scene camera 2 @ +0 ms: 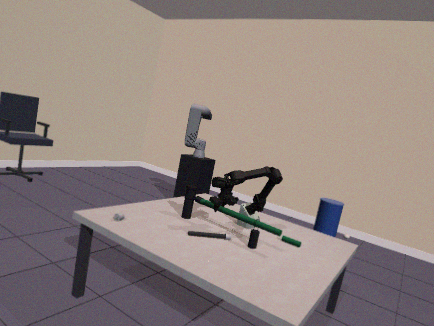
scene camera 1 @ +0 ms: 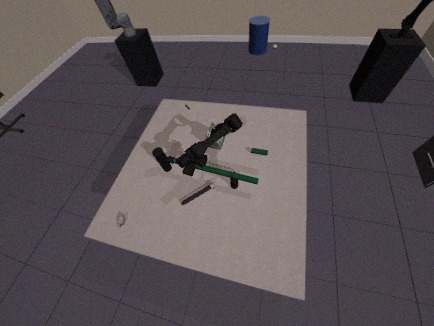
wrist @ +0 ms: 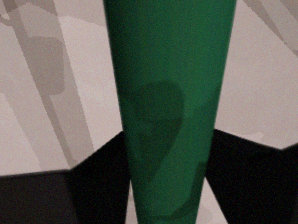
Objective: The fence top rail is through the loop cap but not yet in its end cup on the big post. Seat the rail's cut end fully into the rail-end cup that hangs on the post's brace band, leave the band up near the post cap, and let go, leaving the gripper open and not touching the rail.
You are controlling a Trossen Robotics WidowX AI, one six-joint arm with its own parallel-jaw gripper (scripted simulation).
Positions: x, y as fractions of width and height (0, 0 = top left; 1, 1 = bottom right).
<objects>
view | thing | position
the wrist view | my gripper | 0.54, 0.60
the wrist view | green top rail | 0.57, 0.31
</objects>
